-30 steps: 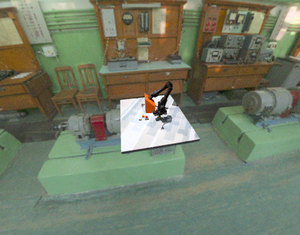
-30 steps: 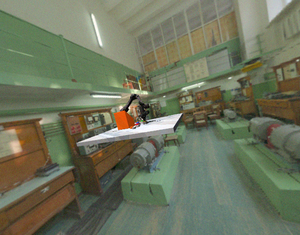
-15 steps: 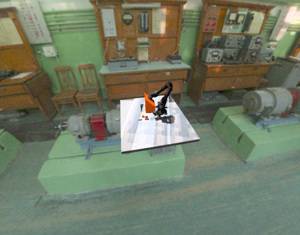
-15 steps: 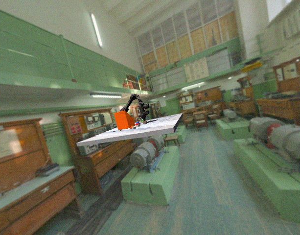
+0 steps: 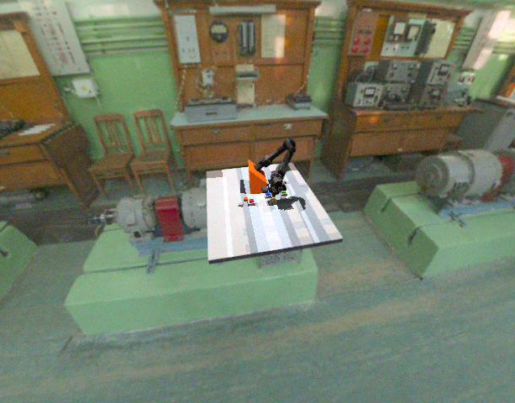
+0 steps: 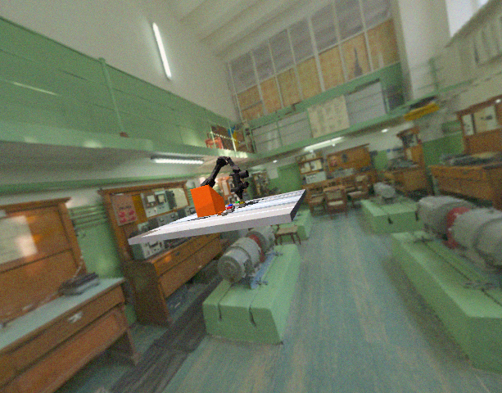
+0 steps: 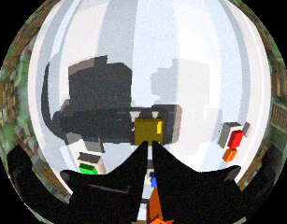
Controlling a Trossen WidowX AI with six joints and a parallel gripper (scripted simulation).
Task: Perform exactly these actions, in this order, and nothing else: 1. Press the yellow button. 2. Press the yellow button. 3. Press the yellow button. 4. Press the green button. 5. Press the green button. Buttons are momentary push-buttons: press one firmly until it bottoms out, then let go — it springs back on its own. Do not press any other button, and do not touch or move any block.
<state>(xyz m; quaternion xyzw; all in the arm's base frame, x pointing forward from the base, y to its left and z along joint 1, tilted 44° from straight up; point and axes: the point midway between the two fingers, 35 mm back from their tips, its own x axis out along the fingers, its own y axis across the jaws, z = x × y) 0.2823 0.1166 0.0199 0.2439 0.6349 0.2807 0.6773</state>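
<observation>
My gripper tip is 3 cm above the yellow button. Also, from my gripper tip: blue button: 10 cm behind, 3 cm to the right, 3 cm below; then red button: 2 cm behind, 17 cm to the right, 3 cm below; then green button: 10 cm behind, 10 cm to the left, 3 cm below.
</observation>
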